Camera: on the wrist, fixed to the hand. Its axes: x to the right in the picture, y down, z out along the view.
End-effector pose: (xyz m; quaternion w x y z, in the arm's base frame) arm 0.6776 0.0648 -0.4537 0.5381 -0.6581 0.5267 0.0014
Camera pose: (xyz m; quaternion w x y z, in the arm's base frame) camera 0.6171 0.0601 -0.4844 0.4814 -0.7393 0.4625 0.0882
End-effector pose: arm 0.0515 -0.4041 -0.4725 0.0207 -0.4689 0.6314 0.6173
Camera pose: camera 0.0296 -0.4330 -0.4150 0.0236 -0.4526 0.5271 0.7189
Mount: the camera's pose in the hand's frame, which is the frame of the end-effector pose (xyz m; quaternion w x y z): -0.0062 0.0631 -0.0246 0.9893 -0.1268 -0.0617 -0.0383
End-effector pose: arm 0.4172 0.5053 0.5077 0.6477 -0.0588 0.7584 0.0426
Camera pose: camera 0.3850 0.5645 0.5170 0.6817 -0.1667 0.7027 0.1171
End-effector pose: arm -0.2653 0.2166 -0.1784 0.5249 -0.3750 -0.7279 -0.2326
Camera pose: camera -0.1999 0.2352 -0.1793 0.4179 -0.4240 -0.7373 -0.3194
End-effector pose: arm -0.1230 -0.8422 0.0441 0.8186 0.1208 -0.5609 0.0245
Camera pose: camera -0.1139 -0.7749 0.0407 0.7915 0.0387 -0.6039 -0.0857
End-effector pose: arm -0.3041 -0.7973 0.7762 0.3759 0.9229 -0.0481 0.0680
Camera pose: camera -0.3212 -0.8248 0.8360 0.4885 0.8714 -0.0441 -0.0102
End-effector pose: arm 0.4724 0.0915 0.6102 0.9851 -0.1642 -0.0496 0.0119
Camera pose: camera 0.4683 0.1430 0.5660 0.9511 -0.2847 -0.1176 -0.0221
